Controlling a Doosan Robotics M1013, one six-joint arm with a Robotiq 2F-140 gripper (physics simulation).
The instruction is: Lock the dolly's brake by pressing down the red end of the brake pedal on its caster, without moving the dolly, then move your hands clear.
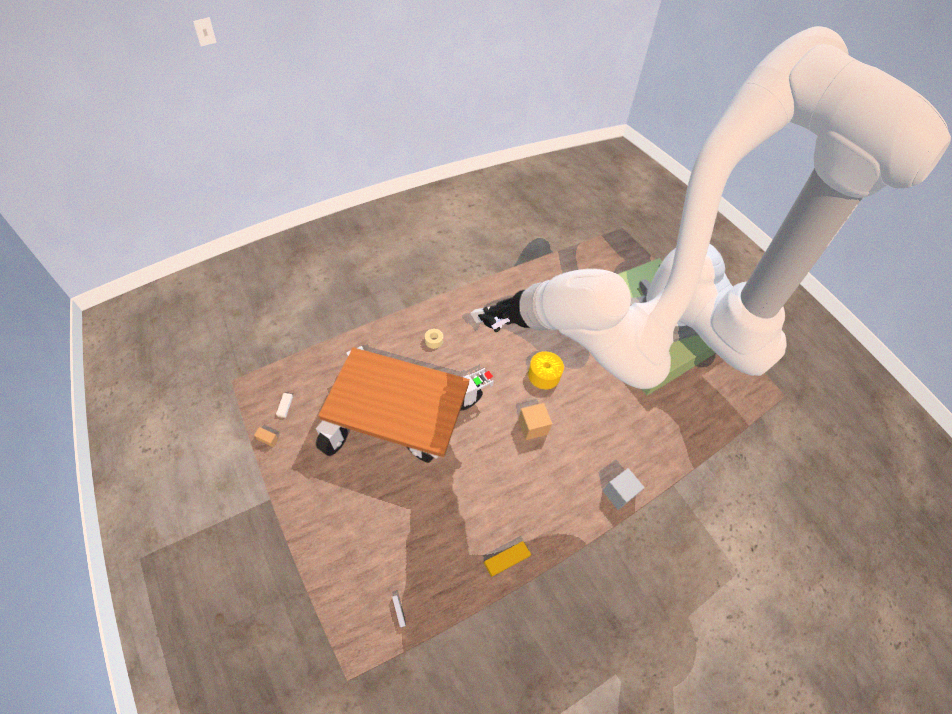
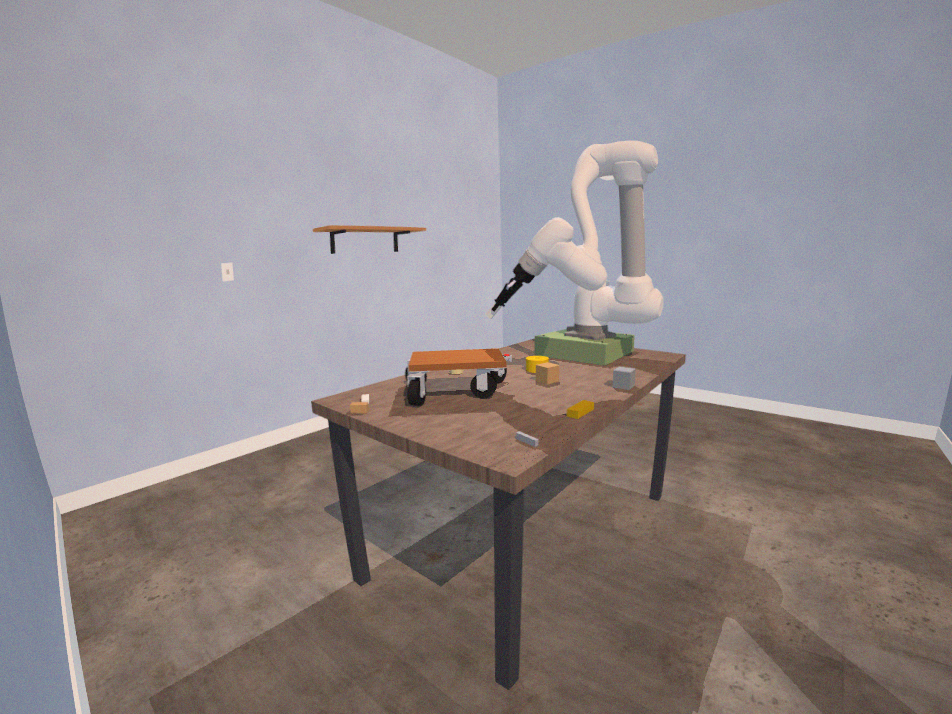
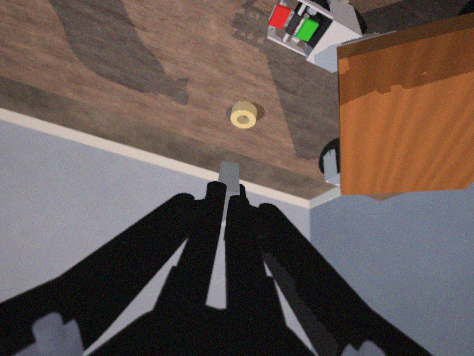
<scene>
I see my gripper, a dolly, an orange cube, a grey cube, a yellow bar and a yellow cylinder.
My gripper is seen too in image 3.
</scene>
